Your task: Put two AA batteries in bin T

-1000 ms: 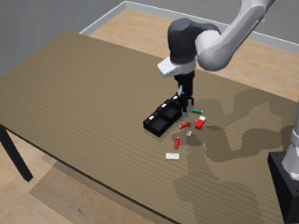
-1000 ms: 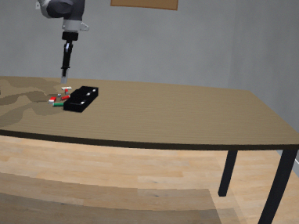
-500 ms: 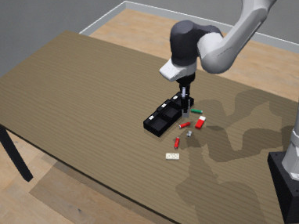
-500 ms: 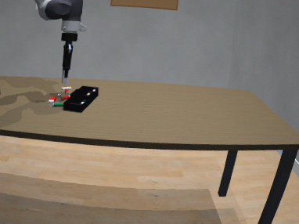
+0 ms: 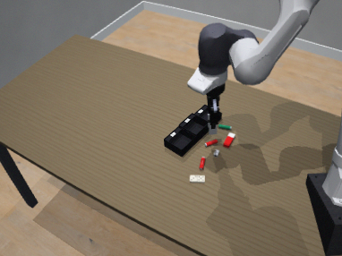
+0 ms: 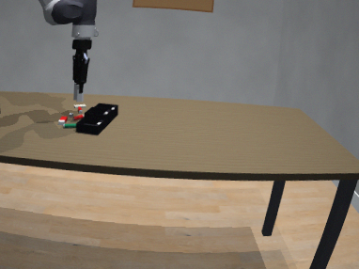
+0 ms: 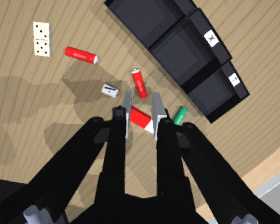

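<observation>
The grey piece lies 10 cm below my hand, 4 cm behind it and 3 cm to the left of it. Also, from my hand: red-and-white block (10 cm below, 6 cm to the right, 5 cm behind); green battery (10 cm to the right, 10 cm below); black bin row (9 cm ahead, 8 cm below, 1 cm to the right).
</observation>
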